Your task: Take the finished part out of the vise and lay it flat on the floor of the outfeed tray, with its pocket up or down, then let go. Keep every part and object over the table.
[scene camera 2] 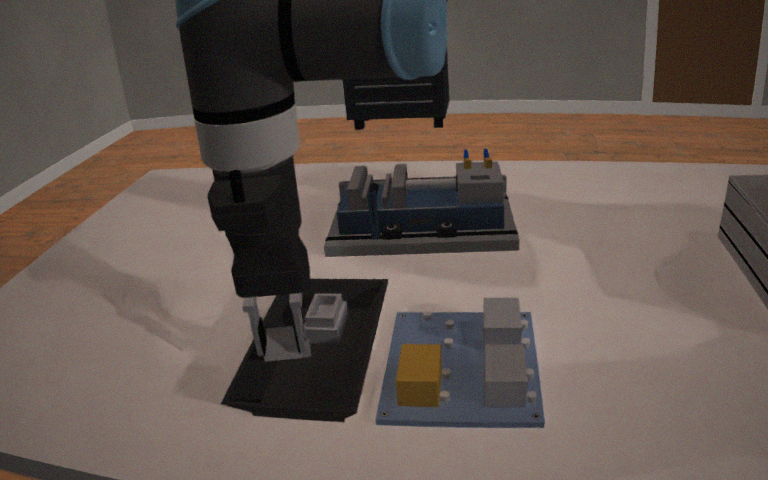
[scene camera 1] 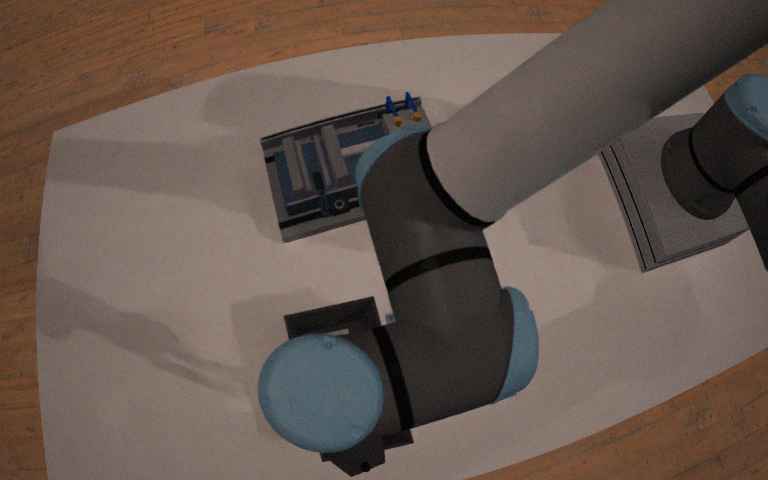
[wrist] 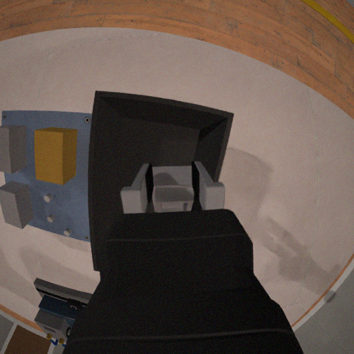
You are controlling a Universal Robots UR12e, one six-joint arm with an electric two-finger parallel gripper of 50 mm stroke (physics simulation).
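Frame: origin at the arm's base, x left, y back, z up, level; millimetres.
Seen in the pictures: gripper, between the fingertips: [scene camera 2: 282,348]; arm's base, origin of its link: [scene camera 1: 696,175].
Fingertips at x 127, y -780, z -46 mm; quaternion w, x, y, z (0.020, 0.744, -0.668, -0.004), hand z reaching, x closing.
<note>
Pixels of each thing's top centre, then the offset from my fingertips to it.
- light grey block-shaped part, centre of its top: [scene camera 2: 282,321] dx -31, dy -3, dz +12 mm
- second pale part, centre of its top: [scene camera 2: 323,305] dx -103, dy +30, dz -18 mm
- vise, centre of its top: [scene camera 1: 353,141] [scene camera 2: 419,171] dx -392, dy +158, dz +34 mm
- blue plate, centre of its top: [scene camera 2: 462,360] dx -33, dy +190, dz -57 mm
- yellow block, centre of its top: [scene camera 2: 419,361] dx +6, dy +142, dz -21 mm
My gripper [scene camera 2: 284,333] [wrist: 171,173] points down and is shut on a light grey block-shaped part [scene camera 2: 286,346] [wrist: 172,193], which sits low between the fingertips. Part and fingers are over the front left of the black outfeed tray [scene camera 2: 334,384] [wrist: 115,150]; how high the part is over the tray floor is unclear. A second pale part [scene camera 2: 325,322] lies in the tray with its pocket up, right of and behind the held one. The vise [scene camera 1: 334,155] [scene camera 2: 421,217] shows no part between its jaws. In scene camera 1 the arm hides the fingers.
A blue plate [scene camera 2: 467,390] [wrist: 65,215] right of the tray in scene camera 2 carries a yellow block [scene camera 2: 419,374] [wrist: 55,155], two grey blocks and several small pegs. The robot's grey base block [scene camera 1: 679,226] [scene camera 2: 753,226] stands to the right.
</note>
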